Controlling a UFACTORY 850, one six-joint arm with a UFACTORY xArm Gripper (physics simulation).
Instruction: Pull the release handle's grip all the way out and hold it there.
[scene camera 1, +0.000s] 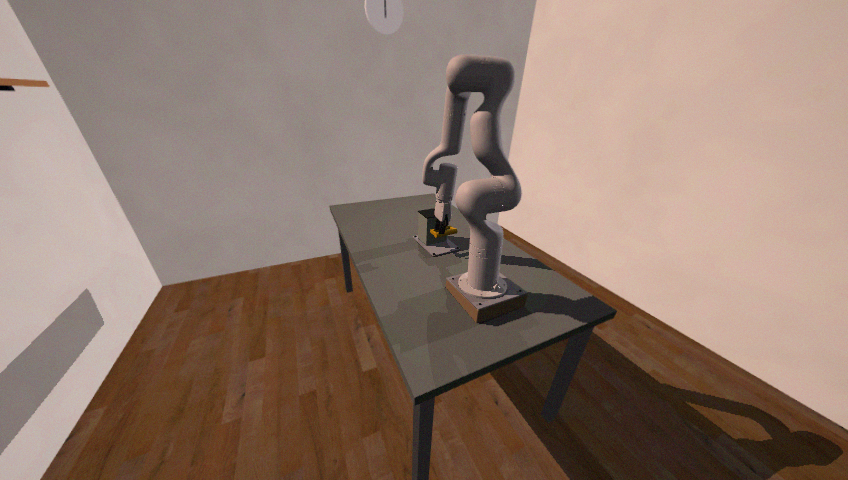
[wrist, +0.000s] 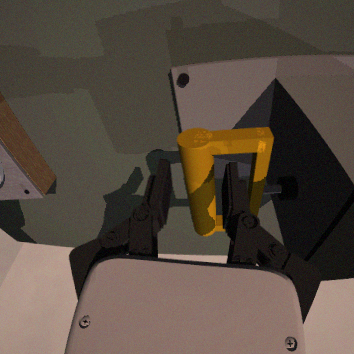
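The yellow release handle (scene camera 1: 451, 230) (wrist: 263, 172) is a rectangular loop on a short rod at the side of a dark box (scene camera 1: 424, 226) (wrist: 312, 195). Its round grip bar (wrist: 194, 175) is the side farthest from the box. My gripper (scene camera 1: 440, 233) (wrist: 196, 172) is part-way open, with its fingers on either side of the grip bar. In the wrist view one finger is left of the bar with a gap, and the other is over the loop's opening, between the bar and the box. Neither finger visibly clamps the bar. A short length of rod shows between loop and box.
The box stands on a light base plate (scene camera 1: 437, 251) (wrist: 225, 90) with bolts at its corners, on the grey-green table (scene camera 1: 392, 291). The arm's wood-sided base (scene camera 1: 487, 308) (wrist: 25, 145) stands nearer the table's front end. Shadows of the arm fall across the table.
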